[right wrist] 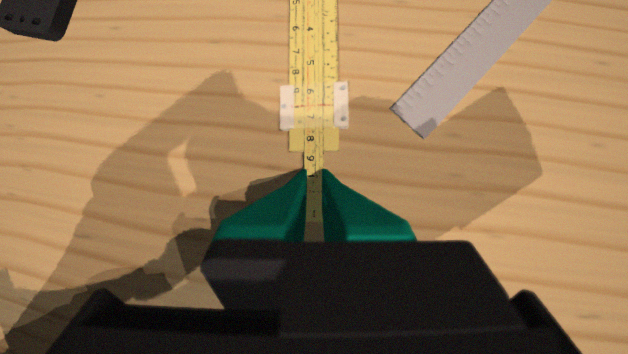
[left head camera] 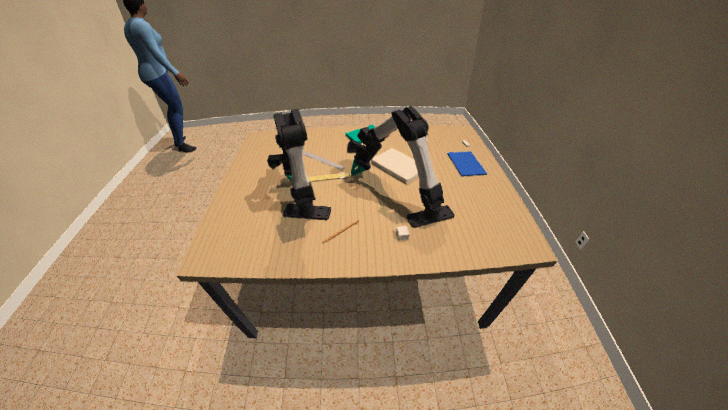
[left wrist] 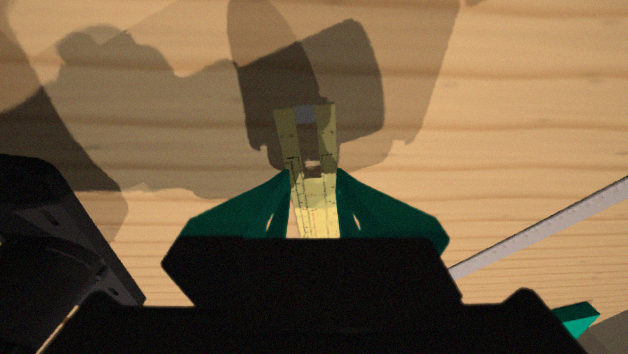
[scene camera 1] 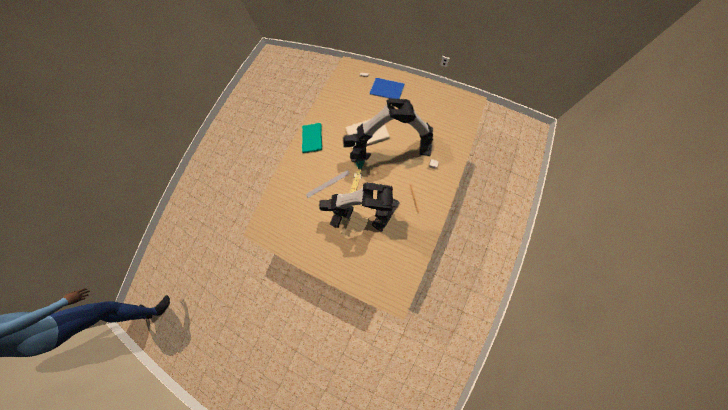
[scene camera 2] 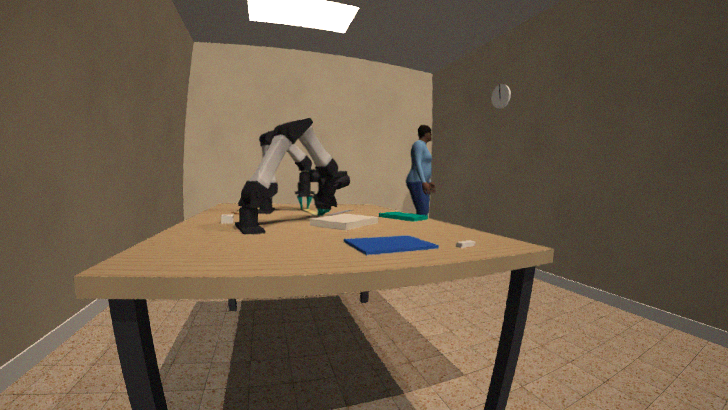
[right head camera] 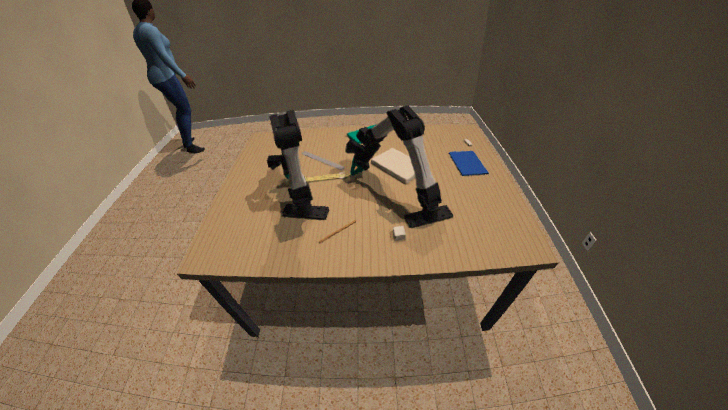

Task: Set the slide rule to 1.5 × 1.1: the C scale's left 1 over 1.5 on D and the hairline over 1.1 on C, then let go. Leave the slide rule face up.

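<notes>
The yellow slide rule (left head camera: 328,177) (right head camera: 326,177) (left wrist: 320,220) (right wrist: 314,50) lies face up. In the right wrist view its slide (right wrist: 313,150) sticks out beyond the body's near end. The clear cursor (right wrist: 341,105) sits near that end, its red hairline between the slide's 6 and 7. In the left wrist view the slide's other end is inset, leaving an open channel; the exact C-to-D reading is too small to tell. My left gripper (left wrist: 313,176) (scene camera 2: 305,207) is shut on the slide rule's body. My right gripper (right wrist: 314,177) (left head camera: 352,174) is shut on the slide's protruding end.
A grey ruler (left head camera: 324,160) (scene camera 1: 327,184) (right wrist: 470,65) lies beside the slide rule. A cream block (left head camera: 395,164), a green book (scene camera 1: 311,137), a blue pad (left head camera: 466,163), an eraser (scene camera 2: 465,243), a pencil (left head camera: 340,231) and a white cube (left head camera: 402,232) lie on the table. A person (left head camera: 152,66) stands beyond.
</notes>
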